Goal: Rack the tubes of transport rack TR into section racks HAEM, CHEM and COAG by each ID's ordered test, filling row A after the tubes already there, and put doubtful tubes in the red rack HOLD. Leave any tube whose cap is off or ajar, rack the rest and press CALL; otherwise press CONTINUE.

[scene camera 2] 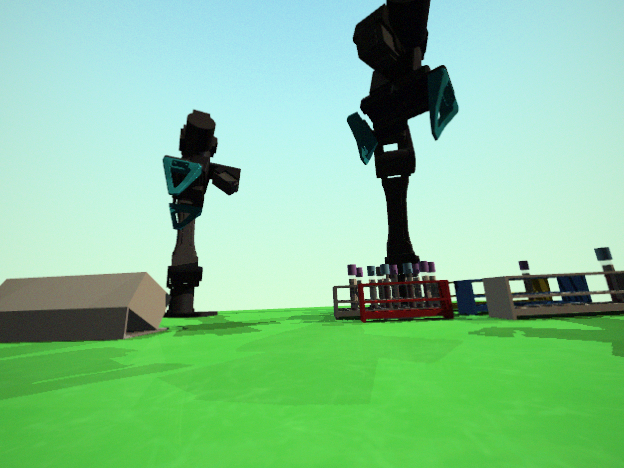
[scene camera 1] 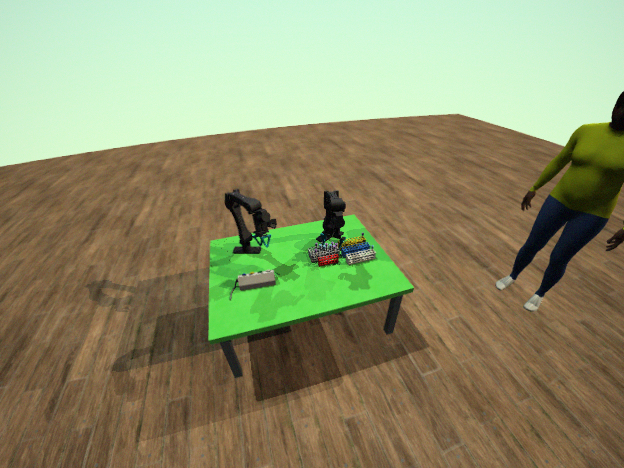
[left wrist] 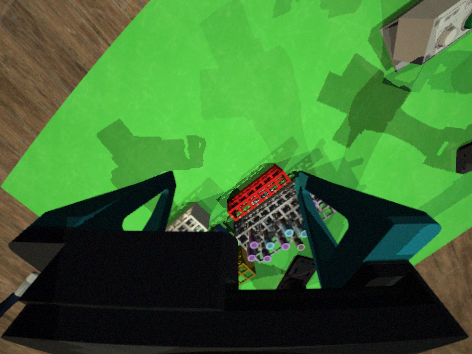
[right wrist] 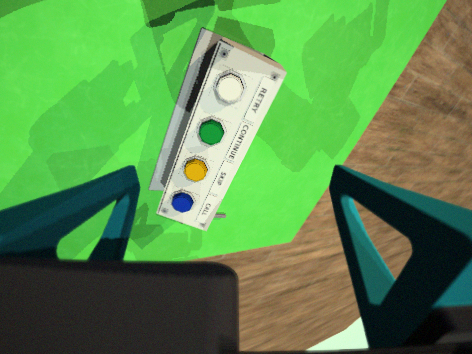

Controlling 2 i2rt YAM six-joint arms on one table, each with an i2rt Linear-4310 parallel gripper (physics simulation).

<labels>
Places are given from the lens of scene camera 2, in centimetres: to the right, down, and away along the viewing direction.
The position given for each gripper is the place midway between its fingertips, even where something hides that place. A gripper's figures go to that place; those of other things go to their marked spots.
left gripper (scene camera 2: 396, 150): 11, -11, 34
right gripper (scene camera 2: 174, 213): -26, -4, 48
grey button box (scene camera 2: 112, 306): -25, 9, 32
</labels>
